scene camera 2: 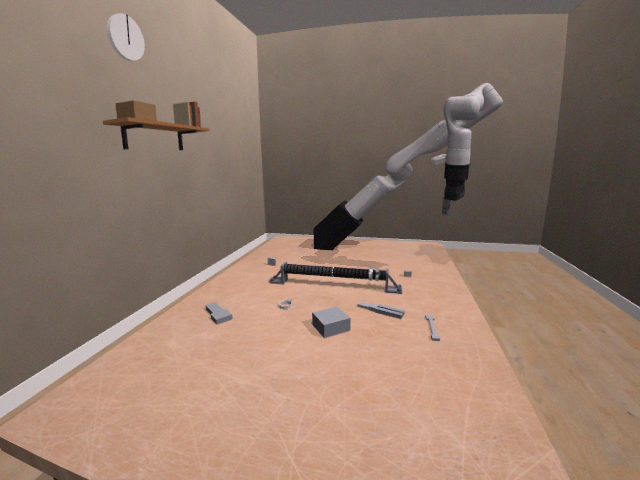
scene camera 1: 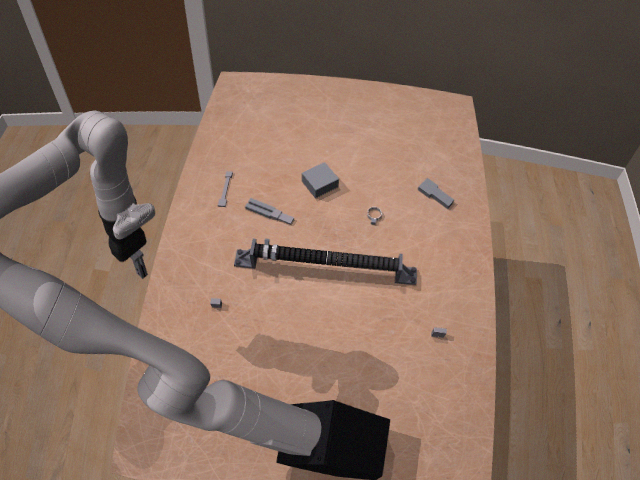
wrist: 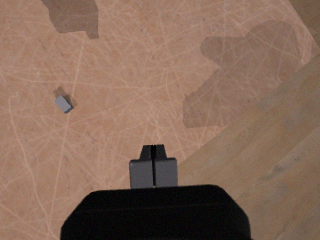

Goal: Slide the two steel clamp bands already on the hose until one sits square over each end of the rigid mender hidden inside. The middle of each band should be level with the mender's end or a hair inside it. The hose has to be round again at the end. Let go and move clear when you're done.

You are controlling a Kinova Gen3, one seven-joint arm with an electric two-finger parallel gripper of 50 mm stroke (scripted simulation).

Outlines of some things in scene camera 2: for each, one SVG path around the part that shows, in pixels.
My gripper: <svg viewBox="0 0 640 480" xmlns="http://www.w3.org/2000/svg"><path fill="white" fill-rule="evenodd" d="M469 166L445 165L444 178L446 179L446 188L443 196L442 214L449 215L451 200L457 201L464 196L464 183L468 179Z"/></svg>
A grey block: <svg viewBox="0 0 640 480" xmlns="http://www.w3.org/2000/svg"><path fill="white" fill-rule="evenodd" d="M338 306L312 312L312 325L323 338L351 330L351 318Z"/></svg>
